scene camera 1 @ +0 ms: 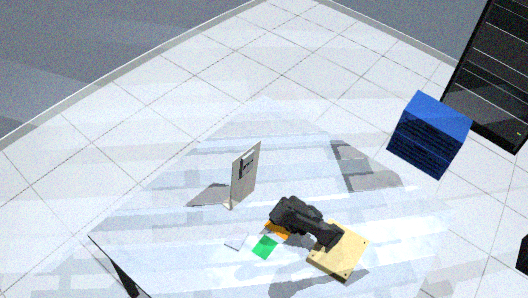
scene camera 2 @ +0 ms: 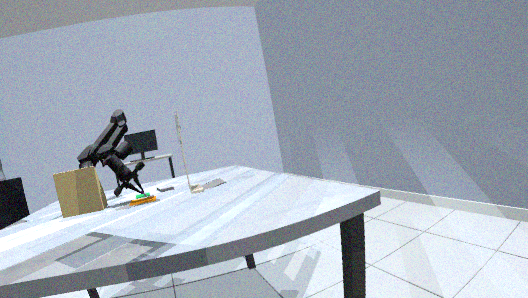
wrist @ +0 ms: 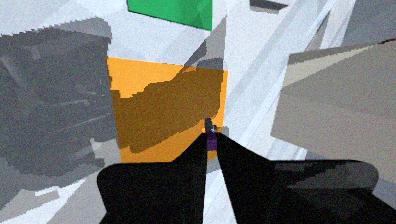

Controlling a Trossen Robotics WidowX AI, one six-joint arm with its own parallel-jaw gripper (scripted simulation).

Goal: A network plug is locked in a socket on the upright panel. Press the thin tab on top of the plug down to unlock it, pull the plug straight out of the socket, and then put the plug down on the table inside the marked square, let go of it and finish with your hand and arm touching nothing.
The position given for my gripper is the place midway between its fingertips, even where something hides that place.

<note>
I see my gripper (wrist: 210,137), an orange square (wrist: 160,109) and an upright panel (scene camera 1: 244,168).
The upright panel also shows in the wrist view (wrist: 330,100).
</note>
